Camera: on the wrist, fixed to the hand. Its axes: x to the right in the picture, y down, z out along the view.
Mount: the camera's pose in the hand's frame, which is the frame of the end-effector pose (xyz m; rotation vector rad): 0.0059 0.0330 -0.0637 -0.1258 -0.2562 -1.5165
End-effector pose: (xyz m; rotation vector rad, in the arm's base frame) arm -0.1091 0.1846 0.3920 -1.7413 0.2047 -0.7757
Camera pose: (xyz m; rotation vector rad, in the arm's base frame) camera -0.1341 0.1202 0.3719 -1.9037 -1.4181 -1.5492
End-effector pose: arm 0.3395 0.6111 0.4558 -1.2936 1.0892 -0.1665
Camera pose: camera 0.2818 0.5748 0.4328 -1.9463 -0.2946 -1.0196
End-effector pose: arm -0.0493 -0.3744 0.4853 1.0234 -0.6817 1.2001
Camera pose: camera -0.0849 -0.3130 0.4731 1.1775 -0.0255 -0.2930
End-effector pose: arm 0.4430 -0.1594 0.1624 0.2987 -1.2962 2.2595
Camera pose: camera 0.4244 -0.1168 0.1075 1.0849 -0.7648 0.8469
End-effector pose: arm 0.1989 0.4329 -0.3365 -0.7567 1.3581 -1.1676
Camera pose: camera 0.1424 0.4507 -0.3774 -2.0992 0.4587 -1.9713
